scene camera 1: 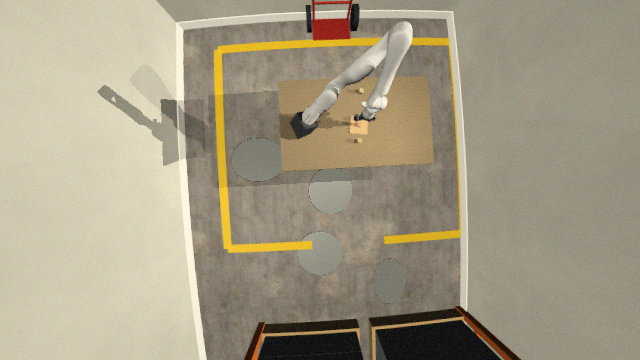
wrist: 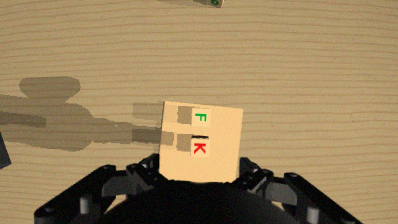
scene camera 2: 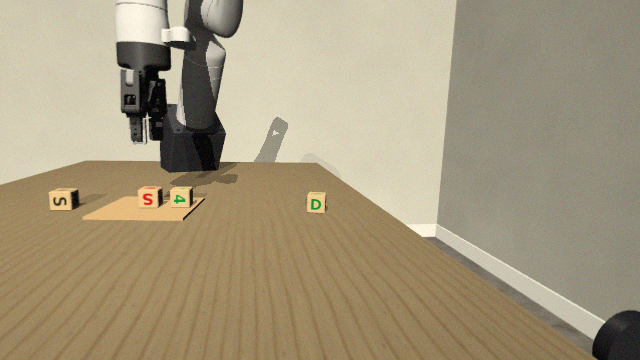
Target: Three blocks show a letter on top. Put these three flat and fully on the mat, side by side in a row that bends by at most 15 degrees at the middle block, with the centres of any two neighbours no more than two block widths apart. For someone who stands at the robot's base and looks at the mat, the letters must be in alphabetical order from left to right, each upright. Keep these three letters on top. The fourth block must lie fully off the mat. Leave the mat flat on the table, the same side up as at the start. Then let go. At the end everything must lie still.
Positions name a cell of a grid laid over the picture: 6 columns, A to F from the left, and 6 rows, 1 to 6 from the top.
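My gripper (scene camera 2: B3) is visible here, and you'd find the gripper (wrist: D5) from the wrist as well. I can also see a tan mat (scene camera 2: B4), and there's a view of the mat (wrist: D4) too.
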